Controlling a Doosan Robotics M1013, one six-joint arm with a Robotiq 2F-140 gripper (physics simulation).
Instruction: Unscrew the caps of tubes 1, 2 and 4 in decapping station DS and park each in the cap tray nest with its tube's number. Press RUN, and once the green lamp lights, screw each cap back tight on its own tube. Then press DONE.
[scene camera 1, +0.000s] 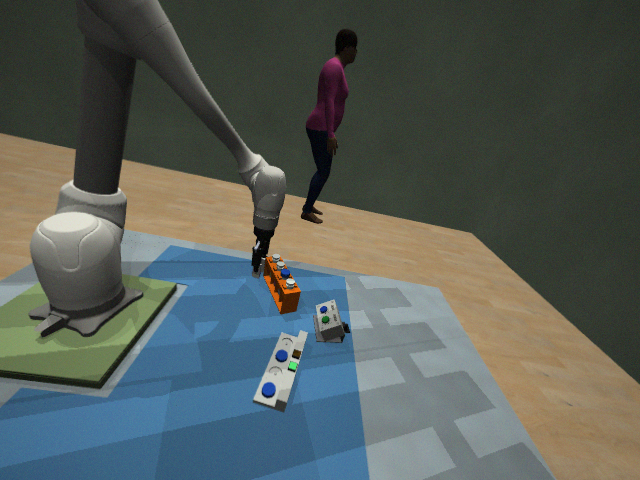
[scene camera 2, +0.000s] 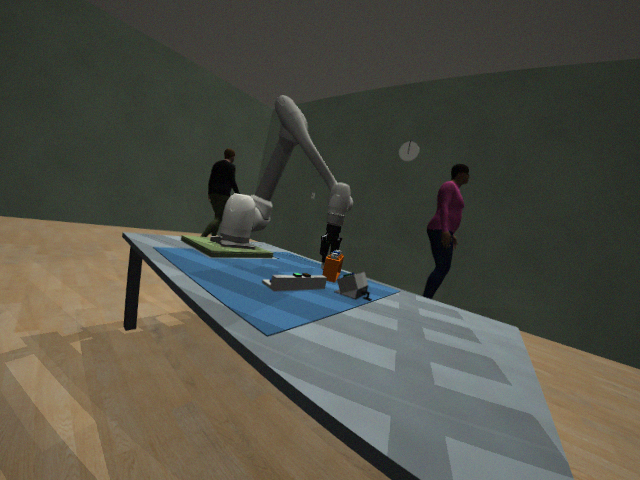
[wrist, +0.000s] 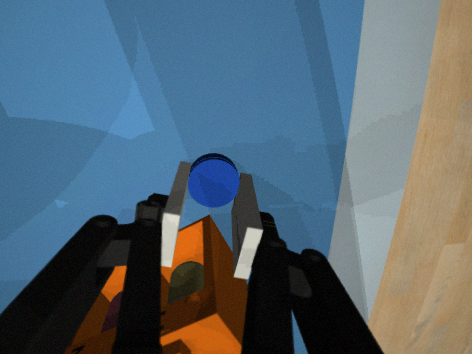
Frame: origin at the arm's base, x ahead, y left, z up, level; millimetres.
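Seen in the pictures: gripper, fingertip midpoint: (scene camera 1: 257, 273) (wrist: 212, 187); arm's base at its link origin: (scene camera 1: 92, 304) (scene camera 2: 233, 244).
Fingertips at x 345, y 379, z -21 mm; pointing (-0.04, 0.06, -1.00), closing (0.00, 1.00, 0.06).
Observation:
Offsets run from my fingertips to a thing's top centre.
The orange rack @[115 mm ahead, 64 mm right, 98 mm up] (scene camera 1: 290, 302) (scene camera 2: 332, 269) (wrist: 226, 330) holds tubes. In scene camera 1, three show pale open tops; the third from the gripper's end has a blue cap @[132 mm ahead, 85 mm right, 116 mm up] (scene camera 1: 285, 272). A loose blue cap @[6 mm back, 0 mm left, 9 mm up] (wrist: 214, 184) is low by the rack's tube-1 end. My gripper (scene camera 1: 258, 268) (wrist: 212, 187) is shut on it, a pad against each side; the cap is hidden in the scene views. The white cap tray @[234 mm ahead, 359 mm right, 49 mm up] (scene camera 1: 262, 400) (scene camera 2: 297, 282) holds a blue cap @[221 mm ahead, 333 mm right, 15 mm up] (scene camera 1: 281, 355) and another blue cap @[222 mm ahead, 437 mm right, 15 mm up] (scene camera 1: 268, 389); two nests are empty. Its green lamp @[262 mm ahead, 378 mm right, 49 mm up] (scene camera 1: 293, 365) is bright.
A grey button box @[330 mm ahead, 164 mm right, 79 mm up] (scene camera 1: 330, 329) (scene camera 2: 354, 284) with a blue button @[301 mm ahead, 150 mm right, 70 mm up] (scene camera 1: 323, 309) and a green button @[316 mm ahead, 193 mm right, 70 mm up] (scene camera 1: 325, 319) stands between rack and tray. The robot's base stands on a green plate (scene camera 1: 111, 356) at the left. A person in pink (scene camera 1: 330, 93) (scene camera 2: 448, 206) is beyond the table.

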